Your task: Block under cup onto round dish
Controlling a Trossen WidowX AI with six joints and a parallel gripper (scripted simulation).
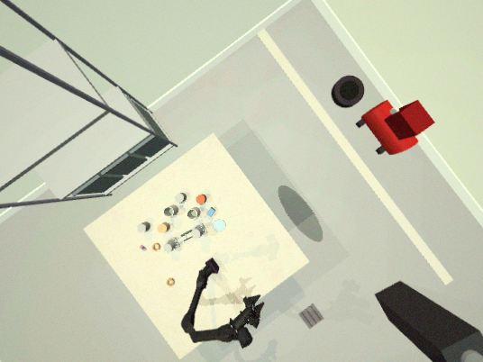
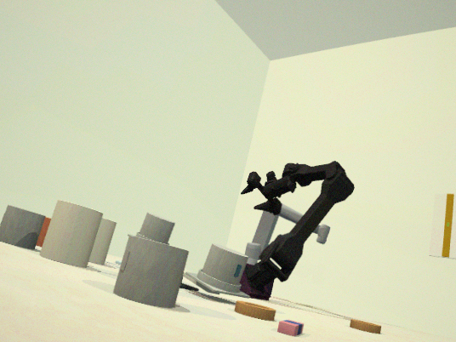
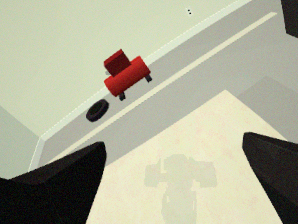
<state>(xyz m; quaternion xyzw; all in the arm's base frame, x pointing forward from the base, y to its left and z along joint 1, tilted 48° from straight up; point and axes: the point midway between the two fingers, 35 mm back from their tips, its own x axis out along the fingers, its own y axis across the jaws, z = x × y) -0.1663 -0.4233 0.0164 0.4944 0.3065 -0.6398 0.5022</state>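
Now: the pale block 510 mm ahead of my gripper tip, 490 mm to the left of it and 290 mm below it. From my gripper tip the other things lie so: light blue round dish: 460 mm ahead, 100 mm to the left, 330 mm below; then balance beam: 510 mm ahead, 360 mm to the left, 290 mm below; then balance: 520 mm ahead, 360 mm to the left, 310 mm below.
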